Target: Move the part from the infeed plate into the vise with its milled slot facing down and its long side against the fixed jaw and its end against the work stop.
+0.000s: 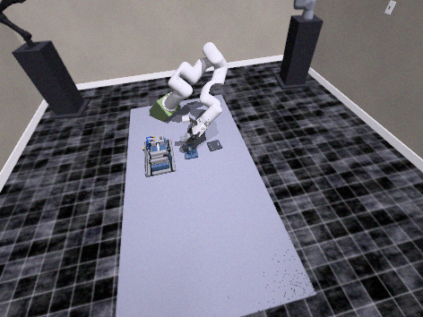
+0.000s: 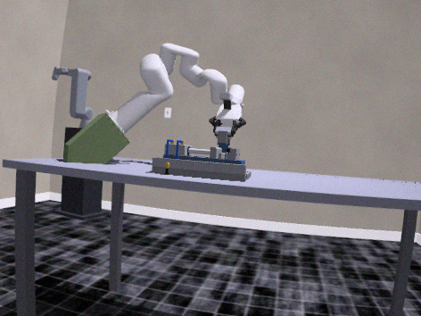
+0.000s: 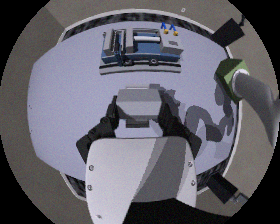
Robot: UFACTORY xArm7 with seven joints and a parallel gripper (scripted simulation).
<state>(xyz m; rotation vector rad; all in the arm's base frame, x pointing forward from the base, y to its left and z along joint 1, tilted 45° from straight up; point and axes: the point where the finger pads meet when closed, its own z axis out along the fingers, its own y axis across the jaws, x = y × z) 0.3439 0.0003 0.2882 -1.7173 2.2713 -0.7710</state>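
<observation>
The part lies 10 mm to the right of my hand and 10 mm below it. From my hand the other things lie so: air cylinder: 80 mm behind, 230 mm to the right, 90 mm below; then blue vise bed: 10 mm ahead, 220 mm to the right, 120 mm below.
</observation>
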